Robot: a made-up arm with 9 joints. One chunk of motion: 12 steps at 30 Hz.
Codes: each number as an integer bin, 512 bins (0 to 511) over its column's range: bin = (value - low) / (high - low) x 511, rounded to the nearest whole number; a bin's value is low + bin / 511 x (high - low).
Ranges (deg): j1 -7..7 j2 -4..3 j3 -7..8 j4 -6..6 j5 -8..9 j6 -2..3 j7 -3..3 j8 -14..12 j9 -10..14
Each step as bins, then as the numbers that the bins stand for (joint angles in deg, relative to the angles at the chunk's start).
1 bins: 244 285 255 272 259 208 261 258 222
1 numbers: -0.32 -0.10 0.49 0.39 0.62 0.04 0.06 -0.87 0.43
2 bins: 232 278 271 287 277 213 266 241 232
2 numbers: -0.64 -0.19 0.95 0.74 1.22 0.08 0.12 -1.74 0.90
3 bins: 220 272 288 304 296 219 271 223 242
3 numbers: -0.97 -0.27 1.45 1.14 1.85 0.14 0.18 -2.65 1.37
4 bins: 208 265 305 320 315 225 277 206 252
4 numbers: -1.30 -0.37 1.95 1.51 2.48 0.20 0.25 -3.52 1.84
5 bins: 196 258 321 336 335 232 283 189 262
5 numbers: -1.63 -0.47 2.42 1.89 3.14 0.27 0.32 -4.38 2.31
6 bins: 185 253 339 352 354 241 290 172 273
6 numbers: -1.93 -0.53 2.95 2.27 3.78 0.36 0.41 -5.25 2.82
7 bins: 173 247 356 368 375 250 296 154 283
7 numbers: -2.26 -0.62 3.45 2.64 4.48 0.45 0.48 -6.16 3.29
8 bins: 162 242 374 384 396 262 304 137 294
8 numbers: -2.56 -0.68 3.98 3.02 5.17 0.56 0.57 -7.03 3.81
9 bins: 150 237 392 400 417 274 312 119 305
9 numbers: -2.89 -0.75 4.51 3.39 5.87 0.68 0.66 -7.95 4.32
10 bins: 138 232 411 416 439 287 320 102 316
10 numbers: -3.22 -0.82 5.06 3.77 6.60 0.81 0.76 -8.81 4.84
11 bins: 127 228 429 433 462 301 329 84 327
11 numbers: -3.52 -0.88 5.59 4.17 7.37 0.95 0.86 -9.73 5.36
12 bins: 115 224 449 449 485 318 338 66 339
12 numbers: -3.85 -0.93 6.18 4.54 8.14 1.11 0.97 -10.64 5.92
